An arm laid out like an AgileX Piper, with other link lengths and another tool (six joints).
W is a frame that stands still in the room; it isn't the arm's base.
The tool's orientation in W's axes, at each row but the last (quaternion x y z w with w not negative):
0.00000 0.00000 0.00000 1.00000
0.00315 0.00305 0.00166 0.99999
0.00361 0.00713 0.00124 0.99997
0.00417 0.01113 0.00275 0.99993
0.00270 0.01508 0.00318 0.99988
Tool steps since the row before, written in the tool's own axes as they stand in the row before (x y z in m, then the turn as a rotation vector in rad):
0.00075 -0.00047 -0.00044 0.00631 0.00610 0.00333
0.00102 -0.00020 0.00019 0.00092 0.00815 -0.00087
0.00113 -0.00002 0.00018 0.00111 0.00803 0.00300
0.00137 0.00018 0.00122 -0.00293 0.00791 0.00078
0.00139 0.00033 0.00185 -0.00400 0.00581 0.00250
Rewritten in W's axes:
0.00075 -0.00047 -0.00044 0.00631 0.00610 0.00333
0.00102 -0.00020 0.00018 0.00089 0.00816 -0.00082
0.00113 -0.00002 0.00016 0.00113 0.00801 0.00304
0.00140 0.00018 0.00119 -0.00295 0.00789 0.00091
0.00144 0.00033 0.00181 -0.00396 0.00577 0.00265

